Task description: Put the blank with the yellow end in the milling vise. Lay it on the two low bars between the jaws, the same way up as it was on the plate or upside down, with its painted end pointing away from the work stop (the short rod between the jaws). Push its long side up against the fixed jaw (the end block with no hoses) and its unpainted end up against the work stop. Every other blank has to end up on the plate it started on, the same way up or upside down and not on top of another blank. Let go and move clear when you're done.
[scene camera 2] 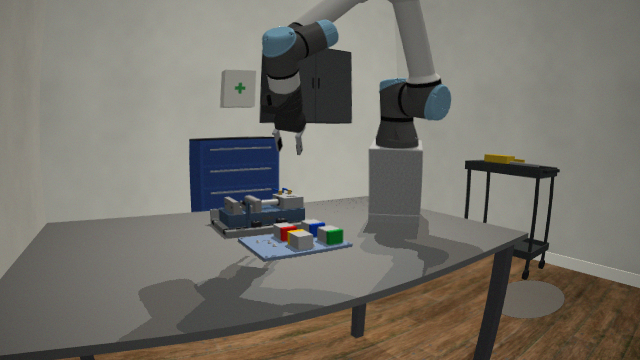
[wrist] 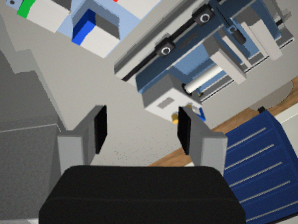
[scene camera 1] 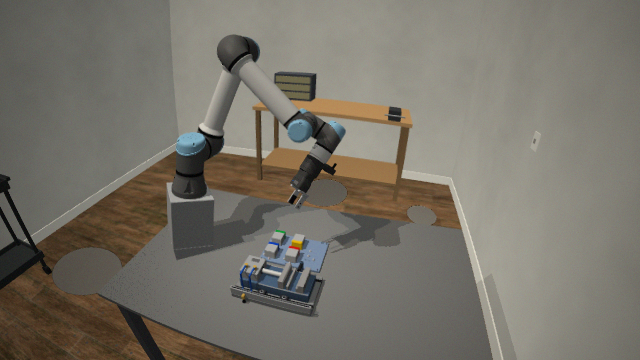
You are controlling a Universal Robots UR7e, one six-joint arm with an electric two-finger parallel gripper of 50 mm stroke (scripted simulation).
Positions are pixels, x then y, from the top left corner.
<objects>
my gripper: scene camera 2; wrist; scene camera 1 293, 205
same spot on my gripper: [wrist: 206, 148] = [scene camera 2: 275, 132]
</objects>
